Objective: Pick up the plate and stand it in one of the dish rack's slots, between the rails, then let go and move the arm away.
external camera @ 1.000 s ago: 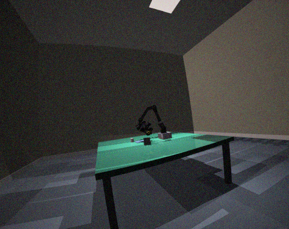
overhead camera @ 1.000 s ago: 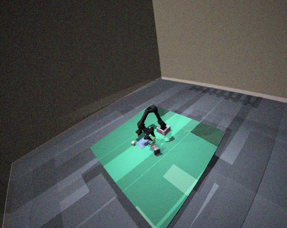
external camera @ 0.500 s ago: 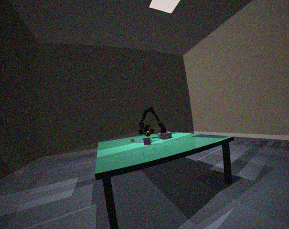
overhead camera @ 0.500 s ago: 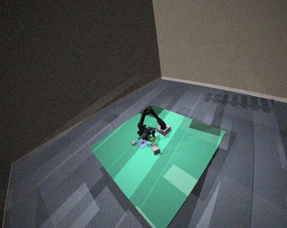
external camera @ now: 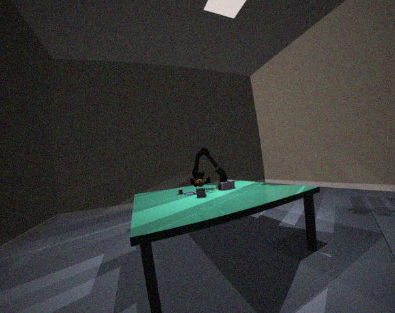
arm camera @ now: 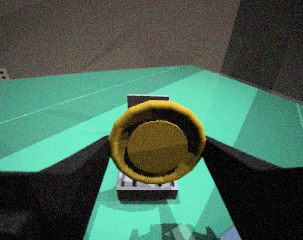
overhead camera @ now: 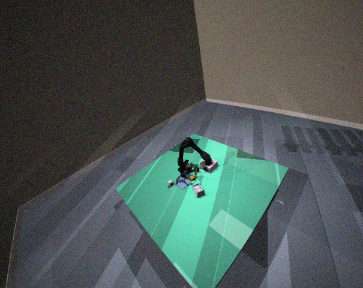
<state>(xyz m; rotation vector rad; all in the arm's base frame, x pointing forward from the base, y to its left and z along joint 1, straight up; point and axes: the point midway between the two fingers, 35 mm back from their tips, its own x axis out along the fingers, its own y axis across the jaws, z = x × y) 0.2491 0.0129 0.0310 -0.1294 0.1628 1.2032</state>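
Now: the dish rack 2 cm ahead of my gripper tip, 7 cm to the left of it and 8 cm below it. Also, from my gripper tip: blue spoon (6 cm behind, 17 cm to the right, 10 cm below); light blue mat (4 cm ahead, 13 cm to the right, 10 cm below); yellow-brown plate (1 cm to the right).
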